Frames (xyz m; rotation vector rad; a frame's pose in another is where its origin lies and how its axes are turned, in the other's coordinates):
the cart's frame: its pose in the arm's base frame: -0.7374 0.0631 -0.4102 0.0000 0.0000 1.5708
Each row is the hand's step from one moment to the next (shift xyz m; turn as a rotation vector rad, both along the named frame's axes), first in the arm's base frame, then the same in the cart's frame.
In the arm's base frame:
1: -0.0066 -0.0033 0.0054 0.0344 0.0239 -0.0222
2: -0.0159 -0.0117 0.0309 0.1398 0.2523 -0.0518
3: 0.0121 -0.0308 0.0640 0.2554 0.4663 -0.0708
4: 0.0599 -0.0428 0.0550 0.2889 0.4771 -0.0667
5: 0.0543 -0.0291 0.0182 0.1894 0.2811 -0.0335
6: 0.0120 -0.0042 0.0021 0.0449 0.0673 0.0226
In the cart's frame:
1: -0.0033 0.0066 0.0054 0.0239 -0.0344 -0.0222
2: -0.0117 0.0159 0.0309 0.2523 -0.1398 -0.0518
3: -0.0308 -0.0121 0.0640 0.4663 -0.2554 -0.0708
4: -0.0428 -0.0599 0.0550 0.4771 -0.2889 -0.0667
5: -0.0291 -0.0543 0.0182 0.2811 -0.1894 -0.0335
6: -0.0042 -0.0120 0.0021 0.0673 -0.0449 0.0226

